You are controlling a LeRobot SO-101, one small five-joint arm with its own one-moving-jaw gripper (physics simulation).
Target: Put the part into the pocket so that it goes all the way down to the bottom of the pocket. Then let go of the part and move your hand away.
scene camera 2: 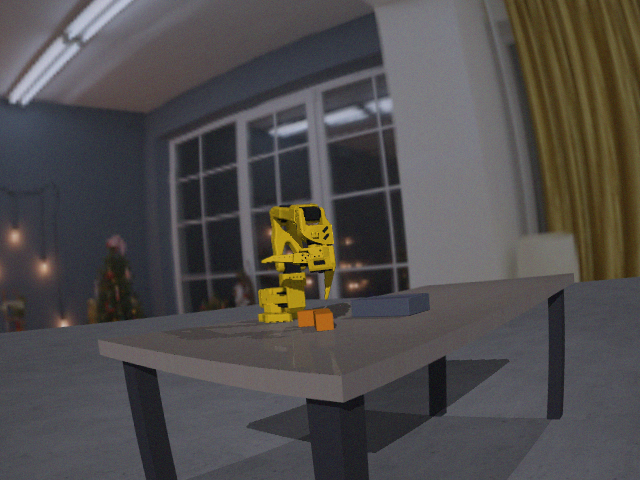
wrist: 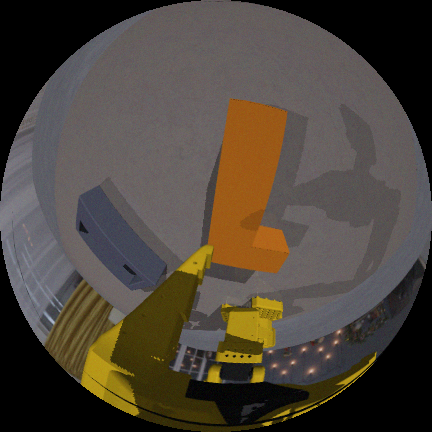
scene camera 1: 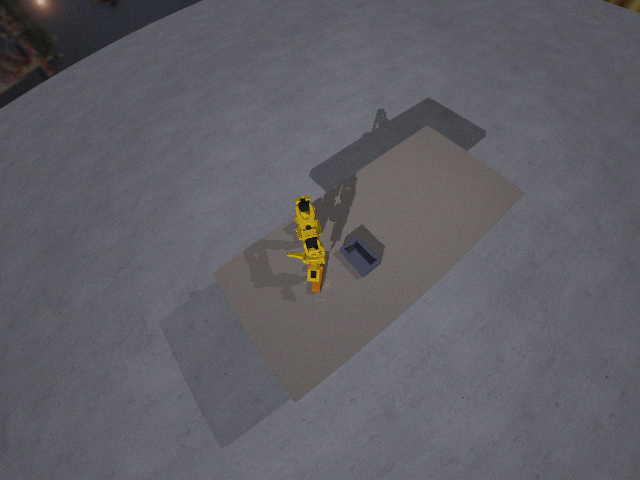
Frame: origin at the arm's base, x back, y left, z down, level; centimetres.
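Seen in the pictures: hand at its tool point: (scene camera 2: pixel 324 297) (wrist: pixel 212 254) (scene camera 1: pixel 320 267); arm's base at its link origin: (scene camera 2: pixel 291 319) (wrist: pixel 245 305).
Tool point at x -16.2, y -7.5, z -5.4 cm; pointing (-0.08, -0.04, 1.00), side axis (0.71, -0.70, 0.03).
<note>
Pixels of each thing's top centre, then the offset from my tool point to it. Level surfaces: height alone.
- part at its top centre: (wrist: pixel 265 205) (scene camera 2: pixel 313 311) (scene camera 1: pixel 313 274) dx +0.2, dy -3.2, dz +2.4 cm
- blue-grey box at its top centre: (wrist: pixel 104 253) (scene camera 2: pixel 390 296) (scene camera 1: pixel 360 253) dx -4.8, dy +15.5, dz +1.8 cm
- table at its surface level: dz +5.4 cm
The part (scene camera 1: pixel 316 286) (scene camera 2: pixel 324 320) (wrist: pixel 250 185) is an orange L-shaped block lying flat on the table. In the wrist view its long arm points up the picture and its short foot is at the lower right. The pocket is in a blue-grey box (scene camera 1: pixel 368 269) (scene camera 2: pixel 387 306) (wrist: pixel 120 240), whose opening shows in scene camera 1; I see no part in it. My gripper (scene camera 1: pixel 300 266) (scene camera 2: pixel 294 279) is fully open and empty. Its notched fixed jaw (wrist: pixel 195 270) points down, with its tip beside the part's lower left corner in the wrist view and above the table in scene camera 2.
The table (scene camera 1: pixel 423 186) (scene camera 2: pixel 227 353) (wrist: pixel 150 105) bears the box, the part and the yellow arm base (scene camera 2: pixel 281 304) (wrist: pixel 242 325). The box stands a short way to the right of the part in scene camera 1. Arm shadows fall on the table.
</note>
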